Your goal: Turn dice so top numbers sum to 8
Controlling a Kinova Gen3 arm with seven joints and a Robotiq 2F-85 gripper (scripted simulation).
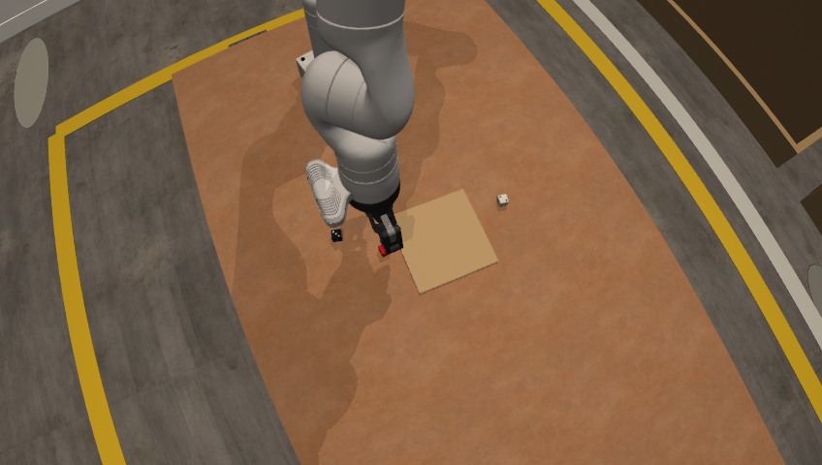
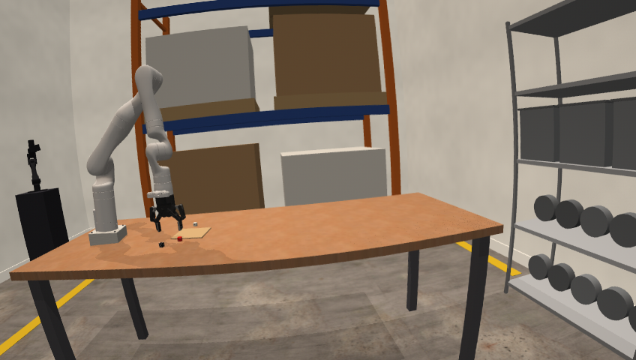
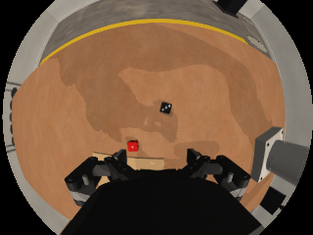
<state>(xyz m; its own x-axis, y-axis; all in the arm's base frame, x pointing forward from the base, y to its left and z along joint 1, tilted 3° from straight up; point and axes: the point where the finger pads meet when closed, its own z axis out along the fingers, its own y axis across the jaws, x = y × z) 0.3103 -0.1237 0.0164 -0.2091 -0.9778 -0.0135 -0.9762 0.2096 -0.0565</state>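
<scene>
Right now the red die is 4 cm below my hand, 4 cm ahead of it and 1 cm to the right of it. The rest, counted from my hand: black die 6 cm to the right, 4 cm below, 3 cm behind; then tan mat 8 cm ahead, 7 cm to the left, 5 cm below; then white die 20 cm to the left, 8 cm ahead, 4 cm below.
</scene>
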